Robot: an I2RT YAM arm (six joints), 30 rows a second.
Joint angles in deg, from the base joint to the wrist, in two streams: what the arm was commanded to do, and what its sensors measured. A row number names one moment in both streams.
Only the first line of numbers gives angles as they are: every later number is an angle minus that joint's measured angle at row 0.
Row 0, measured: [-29.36, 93.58, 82.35, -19.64, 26.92, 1.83]
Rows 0 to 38, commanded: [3.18, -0.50, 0.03, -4.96, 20.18, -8.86]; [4.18, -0.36, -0.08, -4.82, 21.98, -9.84]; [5.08, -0.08, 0.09, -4.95, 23.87, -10.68]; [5.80, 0.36, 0.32, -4.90, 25.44, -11.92]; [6.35, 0.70, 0.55, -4.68, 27.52, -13.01]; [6.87, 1.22, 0.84, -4.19, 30.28, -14.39]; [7.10, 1.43, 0.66, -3.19, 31.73, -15.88]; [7.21, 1.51, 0.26, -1.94, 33.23, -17.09]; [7.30, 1.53, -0.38, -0.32, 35.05, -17.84]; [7.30, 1.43, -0.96, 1.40, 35.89, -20.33]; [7.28, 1.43, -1.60, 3.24, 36.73, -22.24]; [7.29, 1.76, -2.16, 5.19, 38.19, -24.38]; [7.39, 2.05, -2.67, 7.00, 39.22, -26.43]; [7.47, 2.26, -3.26, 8.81, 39.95, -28.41]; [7.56, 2.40, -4.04, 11.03, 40.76, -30.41]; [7.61, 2.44, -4.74, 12.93, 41.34, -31.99]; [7.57, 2.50, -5.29, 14.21, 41.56, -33.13]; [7.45, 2.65, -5.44, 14.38, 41.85, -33.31]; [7.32, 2.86, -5.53, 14.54, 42.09, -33.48]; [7.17, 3.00, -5.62, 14.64, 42.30, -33.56]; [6.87, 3.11, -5.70, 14.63, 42.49, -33.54]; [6.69, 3.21, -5.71, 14.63, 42.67, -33.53]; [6.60, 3.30, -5.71, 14.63, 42.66, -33.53]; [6.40, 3.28, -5.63, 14.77, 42.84, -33.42]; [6.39, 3.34, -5.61, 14.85, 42.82, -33.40]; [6.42, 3.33, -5.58, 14.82, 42.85, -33.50]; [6.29, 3.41, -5.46, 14.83, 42.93, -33.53]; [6.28, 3.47, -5.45, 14.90, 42.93, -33.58]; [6.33, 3.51, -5.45, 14.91, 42.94, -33.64]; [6.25, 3.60, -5.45, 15.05, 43.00, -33.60]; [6.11, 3.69, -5.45, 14.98, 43.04, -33.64]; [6.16, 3.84, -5.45, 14.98, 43.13, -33.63]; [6.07, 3.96, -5.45, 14.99, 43.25, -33.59]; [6.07, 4.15, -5.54, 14.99, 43.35, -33.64]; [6.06, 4.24, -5.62, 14.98, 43.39, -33.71]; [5.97, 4.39, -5.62, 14.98, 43.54, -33.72]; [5.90, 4.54, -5.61, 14.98, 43.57, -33.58]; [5.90, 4.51, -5.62, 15.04, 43.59, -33.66]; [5.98, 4.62, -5.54, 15.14, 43.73, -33.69]
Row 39, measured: [6.38, 4.22, -5.84, 12.39, 42.18, -33.31]
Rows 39 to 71, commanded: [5.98, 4.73, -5.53, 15.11, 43.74, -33.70]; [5.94, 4.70, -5.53, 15.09, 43.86, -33.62]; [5.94, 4.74, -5.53, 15.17, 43.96, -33.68]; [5.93, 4.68, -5.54, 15.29, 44.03, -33.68]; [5.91, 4.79, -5.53, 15.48, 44.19, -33.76]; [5.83, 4.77, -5.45, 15.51, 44.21, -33.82]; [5.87, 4.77, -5.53, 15.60, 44.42, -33.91]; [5.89, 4.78, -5.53, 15.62, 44.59, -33.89]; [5.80, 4.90, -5.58, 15.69, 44.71, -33.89]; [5.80, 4.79, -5.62, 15.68, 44.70, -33.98]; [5.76, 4.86, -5.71, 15.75, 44.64, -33.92]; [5.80, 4.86, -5.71, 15.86, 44.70, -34.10]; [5.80, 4.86, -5.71, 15.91, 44.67, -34.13]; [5.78, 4.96, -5.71, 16.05, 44.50, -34.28]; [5.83, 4.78, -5.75, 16.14, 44.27, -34.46]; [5.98, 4.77, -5.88, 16.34, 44.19, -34.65]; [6.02, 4.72, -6.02, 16.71, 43.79, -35.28]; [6.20, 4.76, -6.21, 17.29, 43.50, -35.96]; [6.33, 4.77, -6.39, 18.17, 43.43, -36.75]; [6.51, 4.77, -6.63, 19.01, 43.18, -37.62]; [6.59, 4.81, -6.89, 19.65, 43.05, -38.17]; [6.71, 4.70, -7.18, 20.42, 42.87, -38.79]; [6.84, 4.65, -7.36, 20.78, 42.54, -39.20]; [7.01, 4.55, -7.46, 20.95, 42.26, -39.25]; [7.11, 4.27, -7.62, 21.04, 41.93, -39.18]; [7.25, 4.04, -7.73, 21.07, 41.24, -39.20]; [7.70, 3.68, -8.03, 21.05, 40.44, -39.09]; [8.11, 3.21, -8.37, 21.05, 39.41, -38.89]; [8.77, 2.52, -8.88, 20.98, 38.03, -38.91]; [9.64, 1.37, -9.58, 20.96, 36.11, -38.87]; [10.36, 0.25, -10.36, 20.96, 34.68, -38.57]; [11.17, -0.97, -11.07, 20.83, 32.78, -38.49]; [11.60, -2.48, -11.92, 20.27, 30.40, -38.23]
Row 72, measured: [9.66, 2.45, -10.60, 19.17, 36.52, -38.28]
